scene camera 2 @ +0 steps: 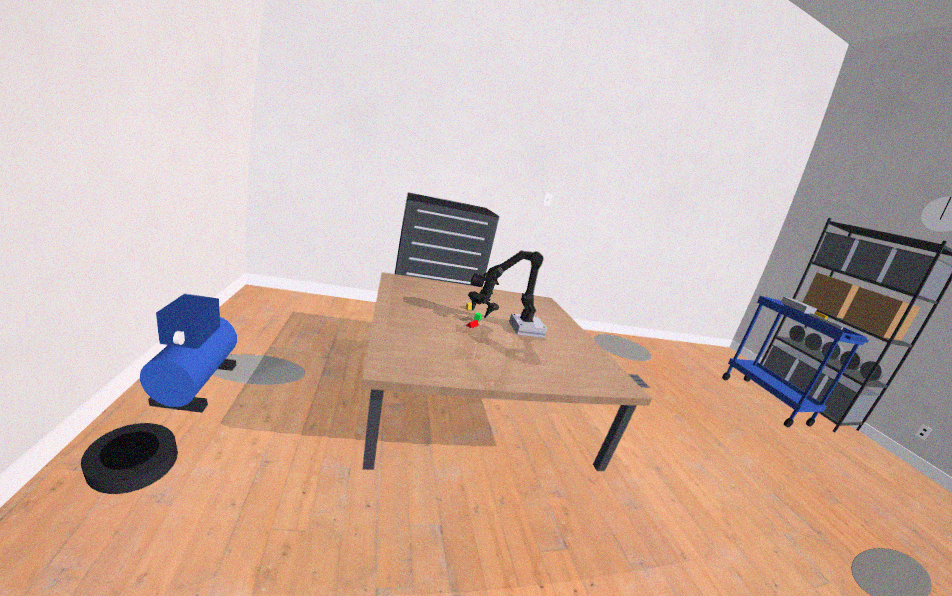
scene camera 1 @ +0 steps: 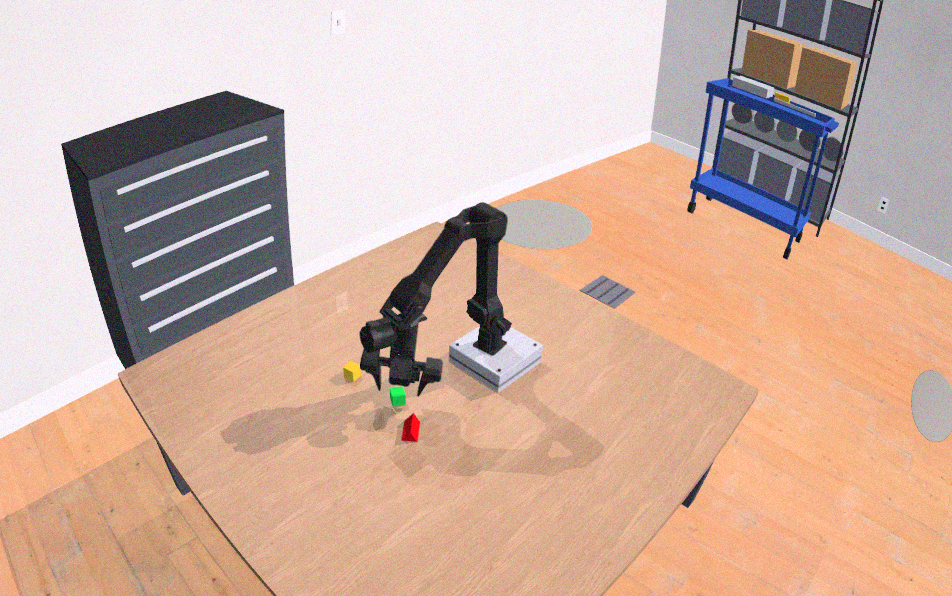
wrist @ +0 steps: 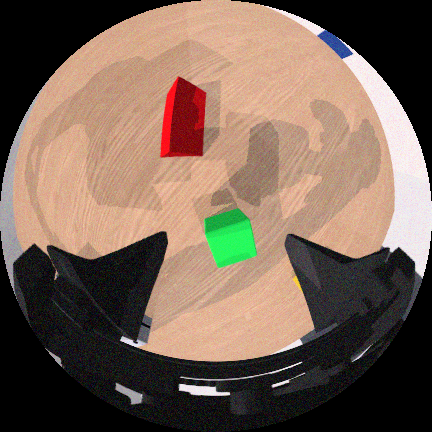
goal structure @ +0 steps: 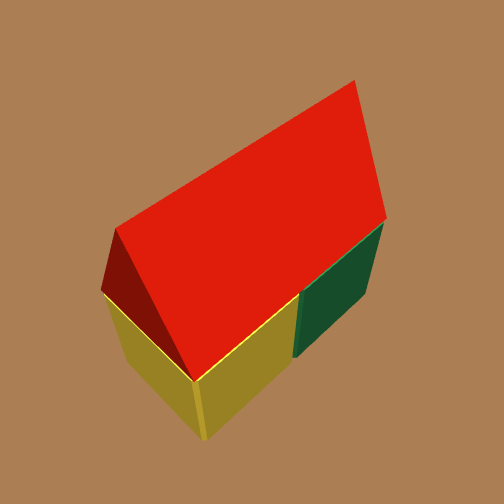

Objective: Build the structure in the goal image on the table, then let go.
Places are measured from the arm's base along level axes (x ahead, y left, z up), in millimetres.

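Where they show: gripper, fingertip midpoint: [scene camera 2: 478, 314] [scene camera 1: 398, 392] [wrist: 228, 239]; arm's base at its link origin: [scene camera 2: 526, 319] [scene camera 1: 489, 344].
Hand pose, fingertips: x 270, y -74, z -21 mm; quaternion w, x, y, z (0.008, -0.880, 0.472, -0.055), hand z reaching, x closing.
Observation:
Each offset is from my fingertips to the top centre of the thing. Level surfaces: height alone.
A green cube @(dx -3, dy -7, dz -2 mm) [scene camera 1: 398, 396] [scene camera 2: 477, 317] [wrist: 231, 242] is on the table @(dz -34 mm) [scene camera 1: 491, 526] [scene camera 2: 491, 365] [wrist: 225, 25]. My gripper [scene camera 1: 399, 390] [scene camera 2: 480, 312] [wrist: 228, 239] is open and empty, pointing down over the green cube, with one fingertip off to either side of it. A red triangular prism @(dx +58, dy +79, dz -5 mm) [scene camera 1: 411, 428] [scene camera 2: 473, 324] [wrist: 186, 122] lies lengthwise on the table with a ridge up, a short gap from the green cube. A yellow cube @(dx +3, dy -154, dz -2 mm) [scene camera 1: 351, 371] [scene camera 2: 469, 306] stands apart on the other side; in the wrist view, a sliver of the yellow cube [wrist: 297, 283] shows beside the right finger.
The arm's pale base block [scene camera 1: 496, 358] [scene camera 2: 528, 325] stands on the table to the right of the cubes. A dark drawer cabinet [scene camera 1: 193, 238] [scene camera 2: 446, 238] stands behind the table. A blue cart [scene camera 1: 748, 200] [scene camera 2: 772, 383] stands farther off at the right. The arm's shadow falls around the pieces.

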